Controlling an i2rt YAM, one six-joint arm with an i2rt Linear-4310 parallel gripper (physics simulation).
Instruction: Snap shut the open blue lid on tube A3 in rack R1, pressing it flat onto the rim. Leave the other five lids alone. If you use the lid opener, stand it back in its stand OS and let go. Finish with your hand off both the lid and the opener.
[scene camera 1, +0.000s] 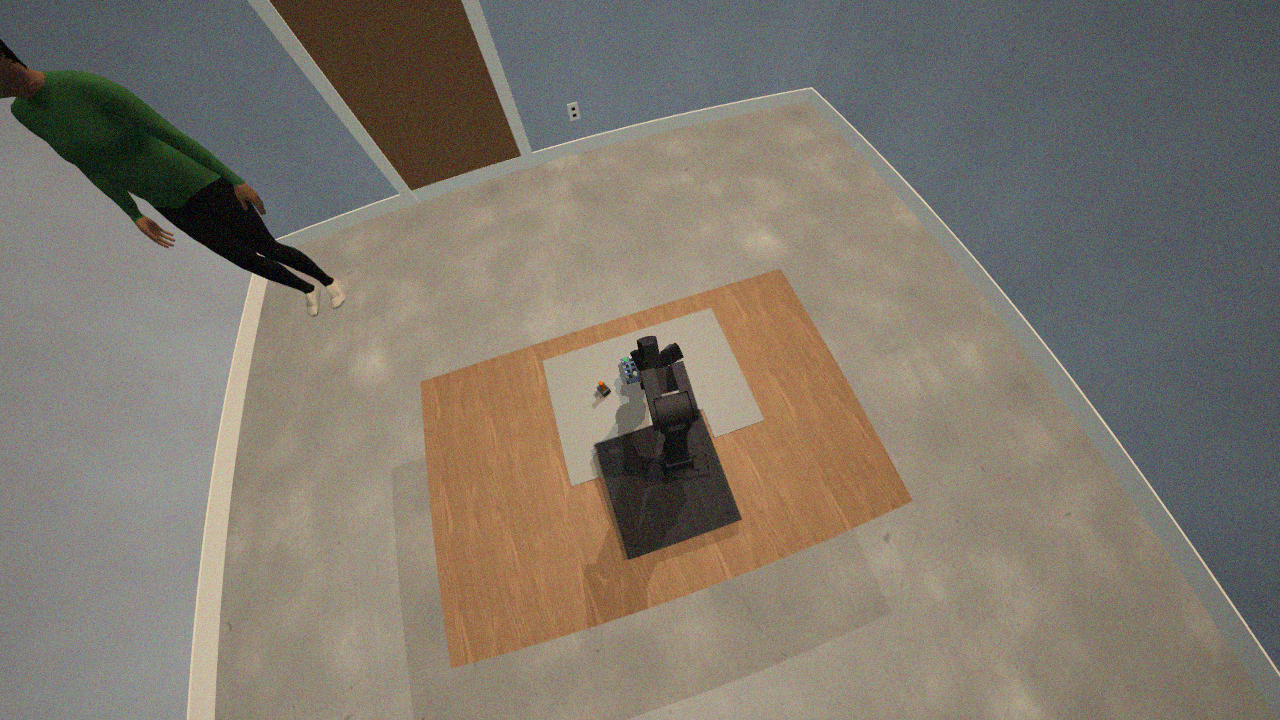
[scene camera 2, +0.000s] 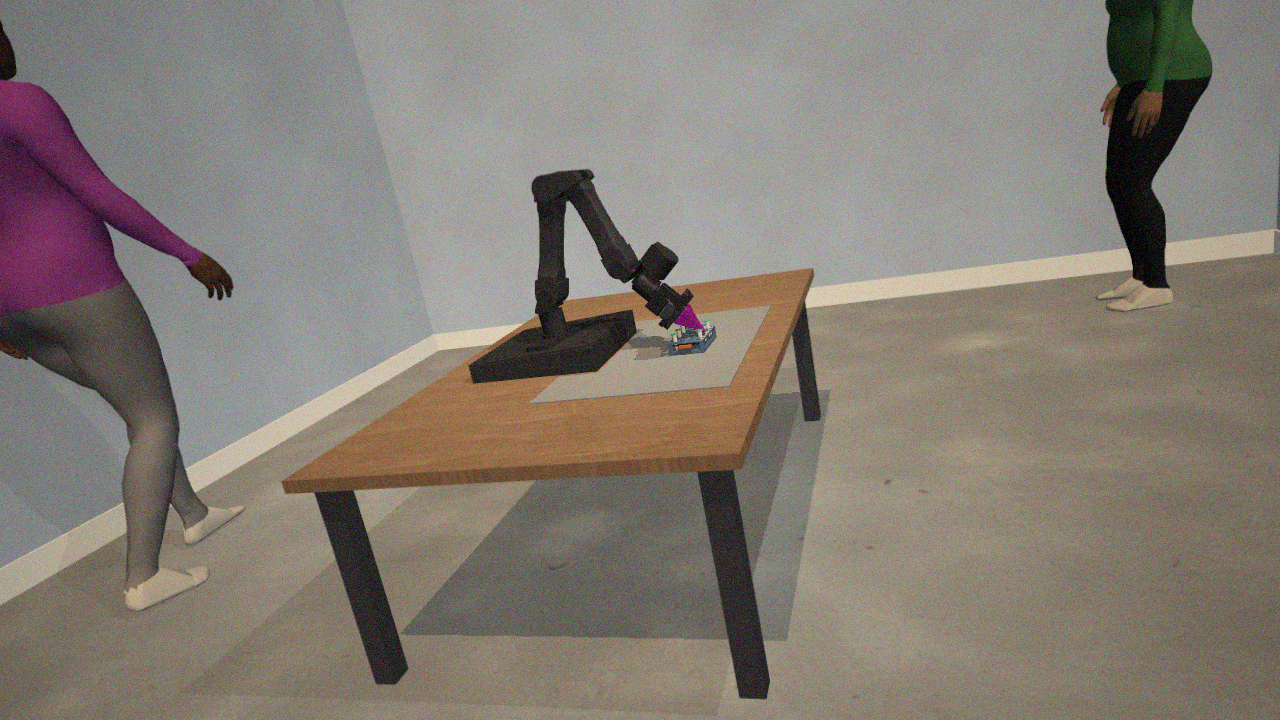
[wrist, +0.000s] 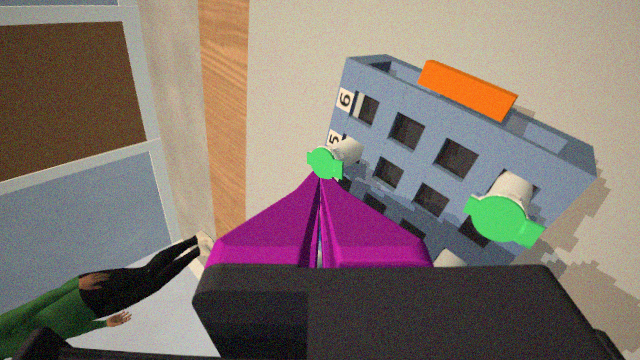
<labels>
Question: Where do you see a grey mat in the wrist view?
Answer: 569, 70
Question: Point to my gripper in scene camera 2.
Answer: At 705, 332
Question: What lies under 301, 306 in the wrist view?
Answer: My gripper.
</labels>
